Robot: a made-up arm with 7 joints. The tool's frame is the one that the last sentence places. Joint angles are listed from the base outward.
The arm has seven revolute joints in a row. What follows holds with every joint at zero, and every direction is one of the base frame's.
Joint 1 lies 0.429 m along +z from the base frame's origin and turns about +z.
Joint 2 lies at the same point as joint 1 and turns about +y.
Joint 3 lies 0.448 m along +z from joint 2 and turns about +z.
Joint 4 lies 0.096 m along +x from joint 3 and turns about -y.
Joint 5 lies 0.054 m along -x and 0.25 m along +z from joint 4 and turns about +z.
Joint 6 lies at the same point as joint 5 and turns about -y.
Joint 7 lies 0.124 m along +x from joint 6 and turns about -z.
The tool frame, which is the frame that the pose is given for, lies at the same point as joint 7; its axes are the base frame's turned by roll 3.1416, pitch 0 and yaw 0 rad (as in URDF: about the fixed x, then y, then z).
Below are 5 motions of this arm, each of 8 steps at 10 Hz.
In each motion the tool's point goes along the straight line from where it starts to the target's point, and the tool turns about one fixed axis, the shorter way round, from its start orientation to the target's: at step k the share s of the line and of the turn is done. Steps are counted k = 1, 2, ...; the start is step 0. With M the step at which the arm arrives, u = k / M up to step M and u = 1 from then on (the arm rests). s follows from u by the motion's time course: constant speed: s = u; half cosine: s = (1 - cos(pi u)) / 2; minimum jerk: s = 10 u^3 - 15 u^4 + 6 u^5.
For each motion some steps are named. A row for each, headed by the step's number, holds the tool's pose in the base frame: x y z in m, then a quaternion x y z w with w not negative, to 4 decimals.
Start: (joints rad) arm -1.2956 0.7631 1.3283 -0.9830 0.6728 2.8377 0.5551
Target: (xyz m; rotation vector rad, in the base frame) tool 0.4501 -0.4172 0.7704 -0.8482 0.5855 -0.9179
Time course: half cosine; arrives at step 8
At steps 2, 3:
2: 0.3927 -0.5007 0.8506 -0.3667 0.4797 -0.4433 0.6625
3: 0.4036 -0.4848 0.8354 -0.3730 0.4416 -0.4414 0.6863

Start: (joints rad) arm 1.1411 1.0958 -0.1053 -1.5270 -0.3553 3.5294 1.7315
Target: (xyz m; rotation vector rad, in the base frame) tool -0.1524 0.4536 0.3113 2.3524 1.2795 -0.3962
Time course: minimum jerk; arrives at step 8
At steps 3, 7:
3: 0.1588 0.5786 0.4118 -0.9642 -0.0743 -0.0478 0.2501
7: -0.1455 0.4564 0.3135 0.8554 0.4546 -0.1391 0.2055

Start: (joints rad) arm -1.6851 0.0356 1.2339 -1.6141 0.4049 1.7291 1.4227
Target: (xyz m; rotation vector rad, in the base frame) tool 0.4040 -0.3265 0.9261 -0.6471 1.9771 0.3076
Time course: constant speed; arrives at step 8
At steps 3, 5, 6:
3: 0.4132 -0.2663 0.9264 -0.4585 0.8218 0.0848 0.3274
5: 0.4095 -0.2904 0.9263 -0.3849 0.8262 0.1025 0.3983
6: 0.4077 -0.3024 0.9262 -0.3466 0.8251 0.1110 0.4321

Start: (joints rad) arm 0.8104 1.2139 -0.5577 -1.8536 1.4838 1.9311 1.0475
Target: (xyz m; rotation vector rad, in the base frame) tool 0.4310 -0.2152 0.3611 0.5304 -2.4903 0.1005
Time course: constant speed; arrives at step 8
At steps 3, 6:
3: 0.5072 0.0266 0.2743 0.4469 -0.8631 -0.2035 0.1180
6: 0.4615 -0.1185 0.3264 0.3043 -0.9233 -0.0602 0.2267

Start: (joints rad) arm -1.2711 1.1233 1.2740 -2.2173 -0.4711 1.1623 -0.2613
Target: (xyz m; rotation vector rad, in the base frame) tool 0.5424 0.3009 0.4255 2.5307 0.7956 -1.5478
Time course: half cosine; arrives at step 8
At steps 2, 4, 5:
2: 0.4488 -0.0852 0.4112 -0.7301 -0.3872 0.5021 0.2548
4: 0.4876 0.0747 0.4171 -0.7793 -0.3385 0.5095 0.1363
5: 0.5086 0.1613 0.4203 -0.7998 -0.3094 0.5095 0.0709

